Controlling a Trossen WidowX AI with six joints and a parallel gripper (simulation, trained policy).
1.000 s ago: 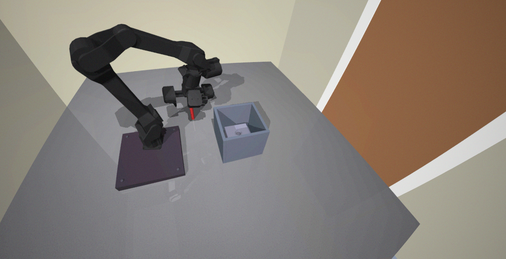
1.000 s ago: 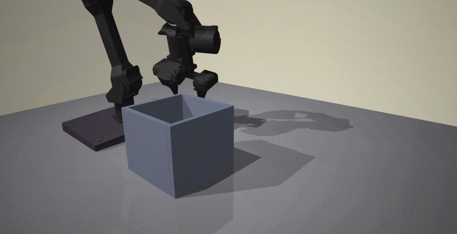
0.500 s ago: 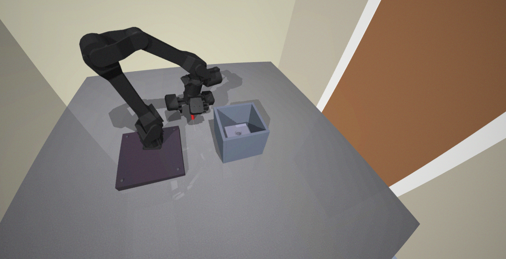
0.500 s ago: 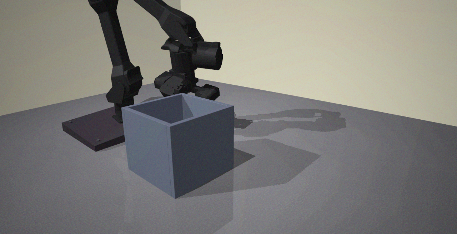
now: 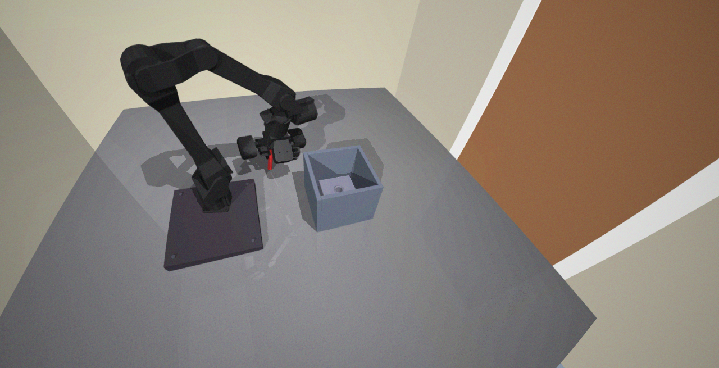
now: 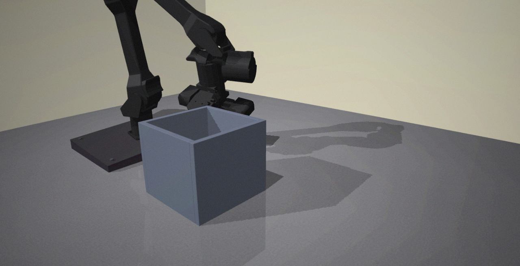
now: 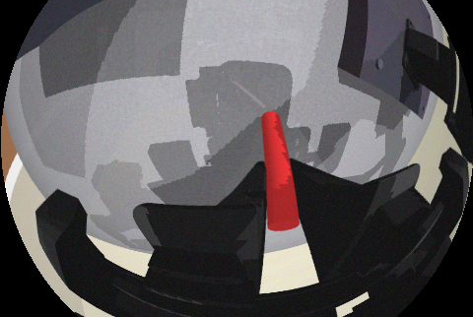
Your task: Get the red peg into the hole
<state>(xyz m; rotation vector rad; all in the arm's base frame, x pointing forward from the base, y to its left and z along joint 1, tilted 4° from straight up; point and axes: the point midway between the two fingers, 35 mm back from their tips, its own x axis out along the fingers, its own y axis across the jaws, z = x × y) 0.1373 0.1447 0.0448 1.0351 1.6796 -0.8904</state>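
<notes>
My gripper tip is 19 cm short of the pale plate, 16 cm to the left of it and 1 cm below it. Round my gripper tip: red peg (1 cm to the right).
</notes>
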